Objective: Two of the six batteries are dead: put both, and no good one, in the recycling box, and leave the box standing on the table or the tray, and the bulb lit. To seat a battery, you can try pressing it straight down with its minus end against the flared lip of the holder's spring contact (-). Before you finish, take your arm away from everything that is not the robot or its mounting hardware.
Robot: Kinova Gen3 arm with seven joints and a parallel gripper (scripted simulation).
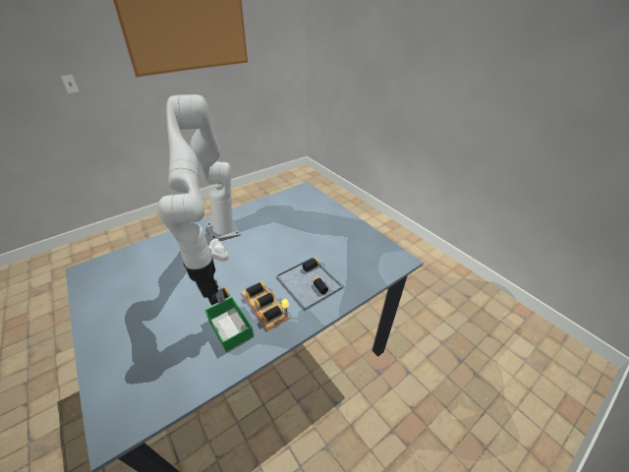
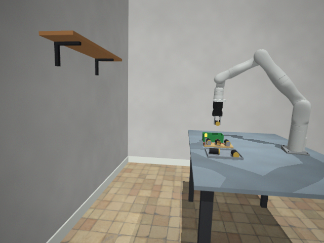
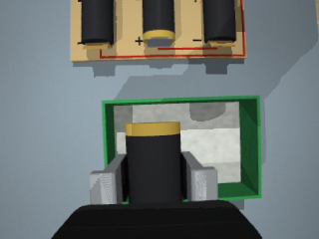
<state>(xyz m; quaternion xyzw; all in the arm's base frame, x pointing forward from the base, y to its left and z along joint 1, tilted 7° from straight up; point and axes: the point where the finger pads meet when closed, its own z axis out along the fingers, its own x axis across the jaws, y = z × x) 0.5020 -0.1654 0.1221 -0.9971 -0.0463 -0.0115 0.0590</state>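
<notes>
Now: the green recycling box 3 cm ahead of my hand and 14 cm below it. The rest, counted from my hand: grey tray: 2 cm behind, 34 cm to the left, 15 cm below.
</notes>
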